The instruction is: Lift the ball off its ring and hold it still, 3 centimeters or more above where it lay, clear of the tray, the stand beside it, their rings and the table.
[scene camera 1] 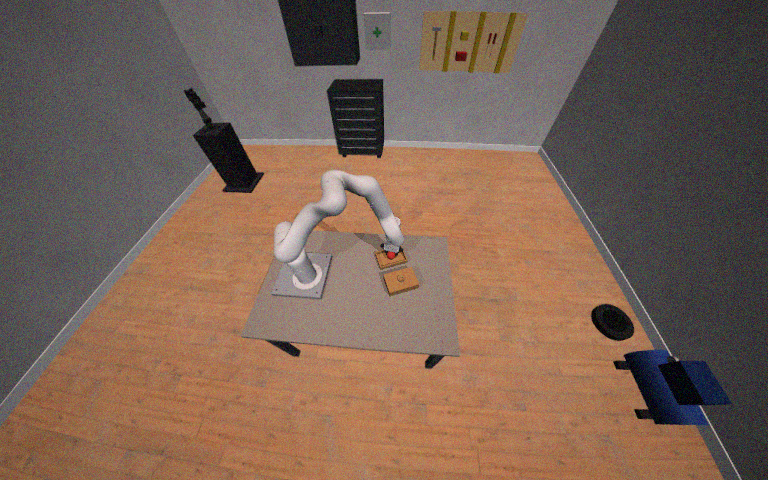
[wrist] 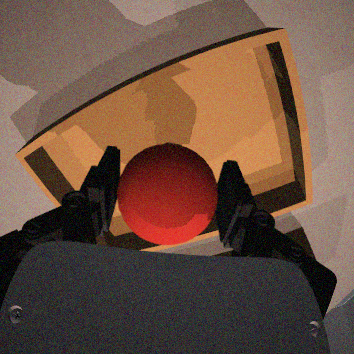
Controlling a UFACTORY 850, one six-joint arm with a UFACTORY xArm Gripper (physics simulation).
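Note:
The red ball [scene camera 1: 391,255] [wrist: 168,194] is at the shallow orange-brown tray [scene camera 1: 394,265] [wrist: 225,115], near its long side close to the gripper in the wrist view. My gripper [scene camera 1: 391,251] [wrist: 169,173] is shut on the ball, with one black finger against each side of it. The ring under the ball is hidden, and any gap beneath the ball cannot be made out. The stand [scene camera 1: 408,285], an orange-brown block with a small ring on top, is beside the tray, nearer the camera in the scene view.
The grey table [scene camera 1: 351,316] carries the tray, the stand and the arm's base plate [scene camera 1: 283,287] at its left. The arm reaches over the table from the left. A narrow strip of table separates the tray and the stand. The table's right edge is beyond both.

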